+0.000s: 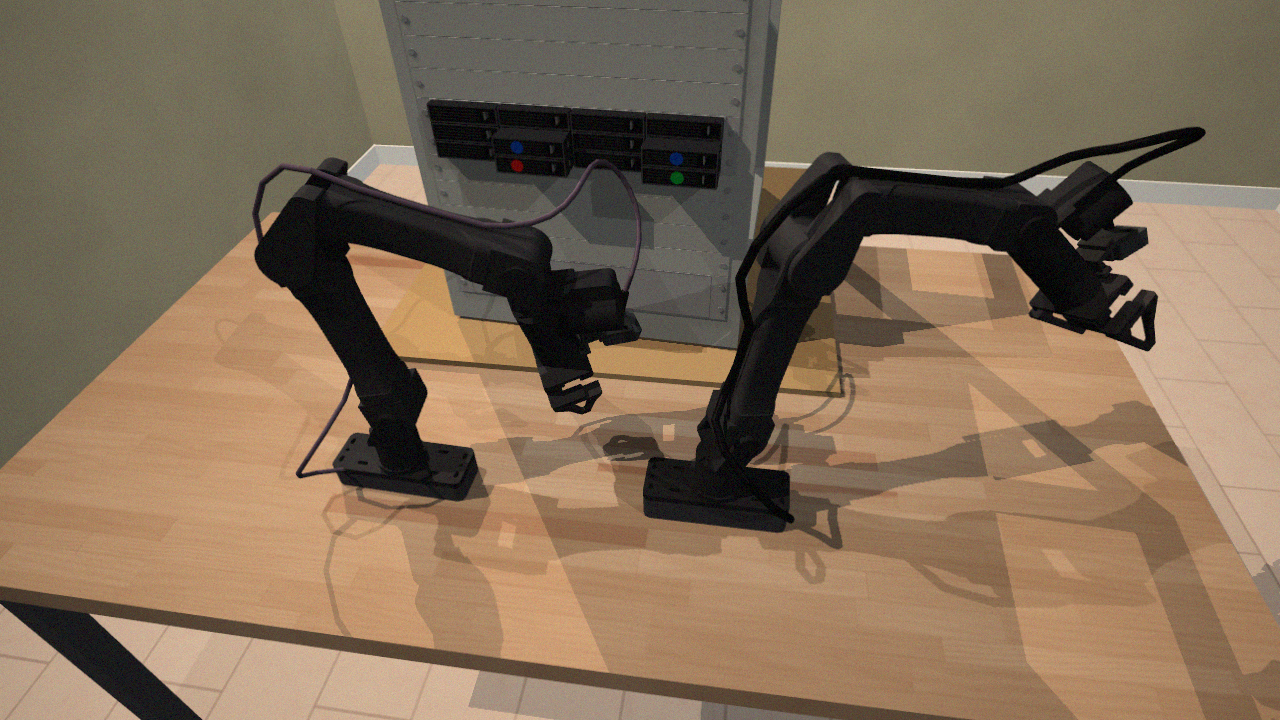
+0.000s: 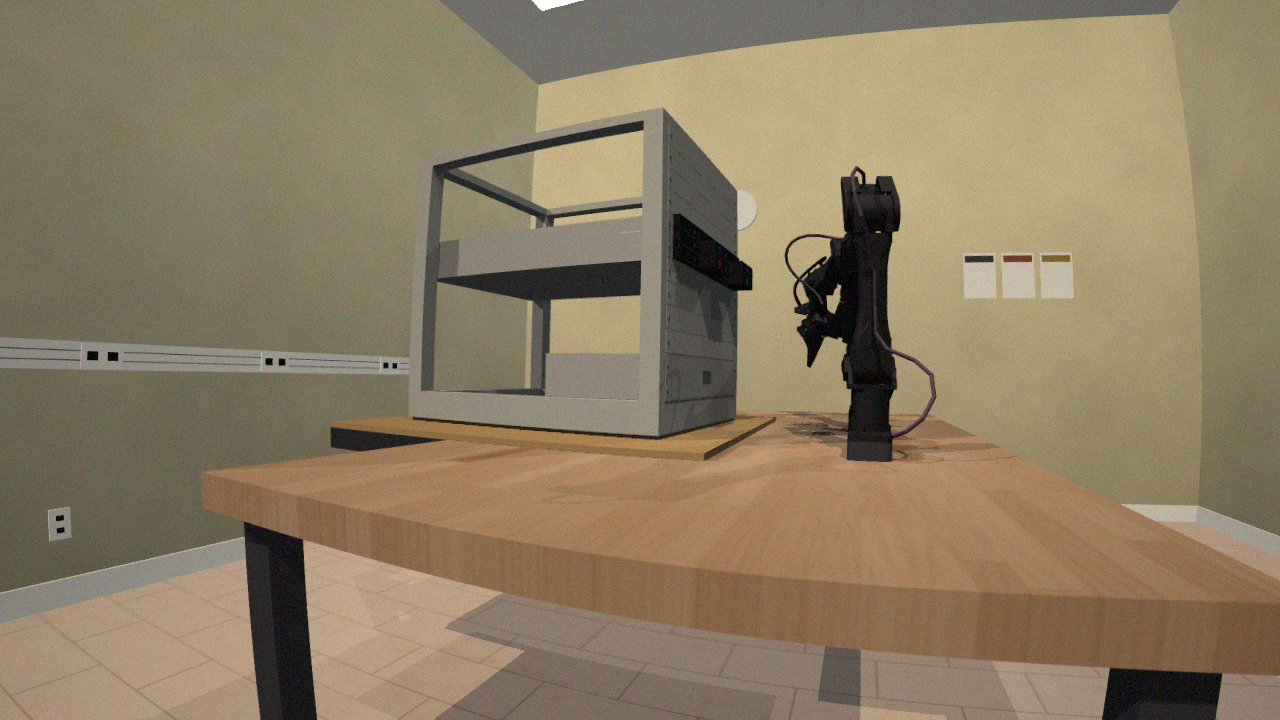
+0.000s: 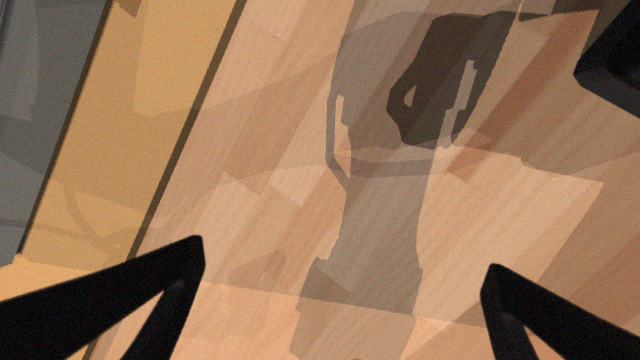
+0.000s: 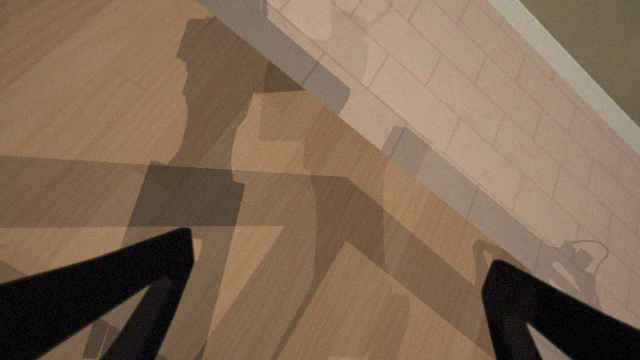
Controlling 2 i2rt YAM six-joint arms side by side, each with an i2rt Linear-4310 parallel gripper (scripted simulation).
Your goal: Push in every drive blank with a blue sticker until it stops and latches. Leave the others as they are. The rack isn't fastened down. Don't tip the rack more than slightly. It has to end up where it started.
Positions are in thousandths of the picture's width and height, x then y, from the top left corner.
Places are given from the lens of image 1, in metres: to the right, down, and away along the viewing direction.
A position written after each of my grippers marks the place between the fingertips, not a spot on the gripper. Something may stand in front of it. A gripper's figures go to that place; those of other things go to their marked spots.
my left gripper (image 1: 450, 534): -0.09, 0.04, 0.99
my right gripper (image 1: 872, 470): 0.61, -0.03, 0.88
grey rack (image 1: 542, 335): 0.09, -0.19, 1.10
red-stickered blank (image 1: 427, 233): -0.14, -0.28, 1.01
green-stickered blank (image 1: 539, 248): 0.07, -0.26, 0.98
